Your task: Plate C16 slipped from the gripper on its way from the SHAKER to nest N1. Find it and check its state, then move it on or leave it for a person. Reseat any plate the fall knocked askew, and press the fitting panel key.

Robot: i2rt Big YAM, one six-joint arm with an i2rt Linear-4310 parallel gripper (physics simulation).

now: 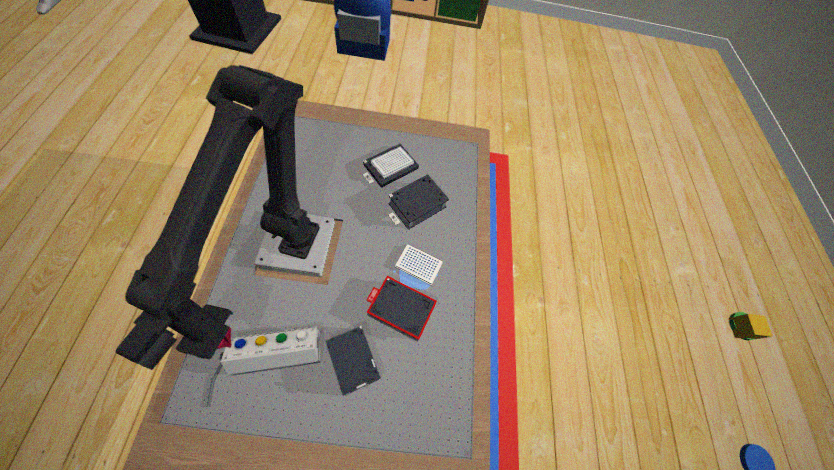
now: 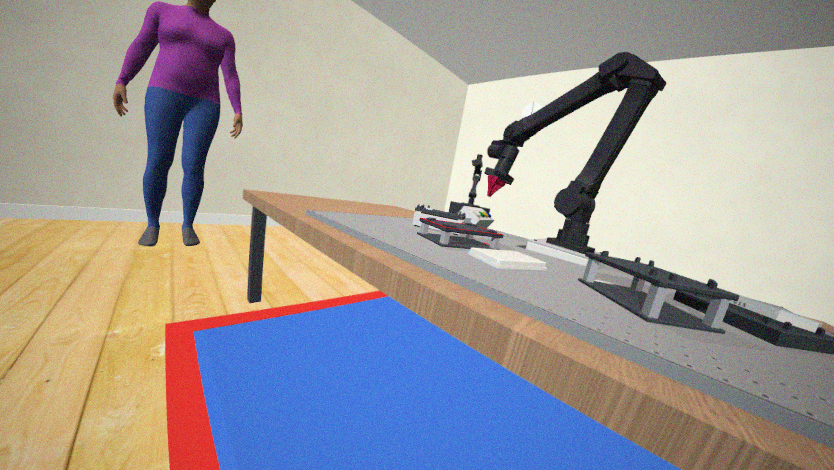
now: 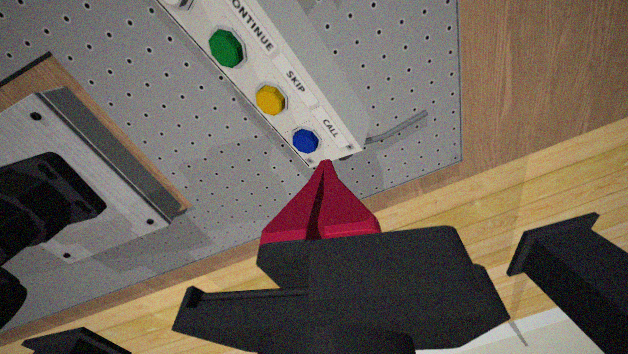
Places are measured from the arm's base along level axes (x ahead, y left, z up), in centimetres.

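Pixels of known places: gripper, between the fingertips: (image 1: 228, 345) (image 2: 488, 196) (image 3: 327, 166); arm's base, origin of its link: (image 1: 299, 238) (image 2: 569, 247) (image 3: 43, 193).
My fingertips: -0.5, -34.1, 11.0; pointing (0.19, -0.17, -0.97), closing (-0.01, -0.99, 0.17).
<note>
For each thing: its top centre in the pictures, then the offset to it from my fingertips, as dx, dy, dz. "spot": a spot on its surface instead.
- pale blue patch, a spot on its surface: (image 1: 413, 280) spot: +37.6, +31.4, -13.4
- key panel, centre of its top: (image 3: 269, 59) (image 1: 268, 348) (image 2: 478, 208) +7.1, +2.0, -5.1
- blue CALL key, centre of its top: (image 3: 306, 144) (image 1: 238, 343) -0.7, +1.2, -6.0
- yellow SKIP key, centre of its top: (image 3: 270, 102) (image 1: 259, 340) +3.9, +3.1, -6.0
- green CONTINUE key, centre of its top: (image 3: 224, 49) (image 1: 280, 337) +8.5, +5.0, -6.0
- white key, centre of its top: (image 1: 300, 335) +13.2, +7.0, -6.0
- dark flat tray, a spot on its surface: (image 1: 353, 360) spot: +27.8, +4.6, -8.0
- cable, a spot on its surface: (image 3: 400, 131) spot: -5.8, -11.2, -13.5
A white plate (image 1: 419, 264) (image 2: 507, 258) lies flat on the mat beside a pale blue patch (image 1: 413, 280), near the raised red-edged stand (image 1: 402, 307) (image 2: 461, 226). Another white plate (image 1: 392, 162) sits level on a dark base. The dark raised stand (image 1: 419, 200) (image 2: 665, 274) bears no plate. I cannot read plate or nest labels. The key panel (image 1: 271, 354) (image 3: 250, 75) has a blue CALL key (image 1: 239, 343) (image 3: 305, 141), a yellow SKIP key (image 1: 260, 340) (image 3: 270, 100), a green CONTINUE key (image 1: 281, 338) (image 3: 226, 48) and a white key (image 1: 301, 335). My gripper (image 2: 491, 195) (image 3: 327, 166) is shut and empty, above the panel's CALL end.
A dark flat tray (image 1: 353, 360) lies between the panel and the table's front. My arm's base plate (image 1: 326, 245) is at the table's left side. A cable (image 3: 400, 131) leaves the panel. A person in purple (image 2: 185, 55) stands beyond the table.
</note>
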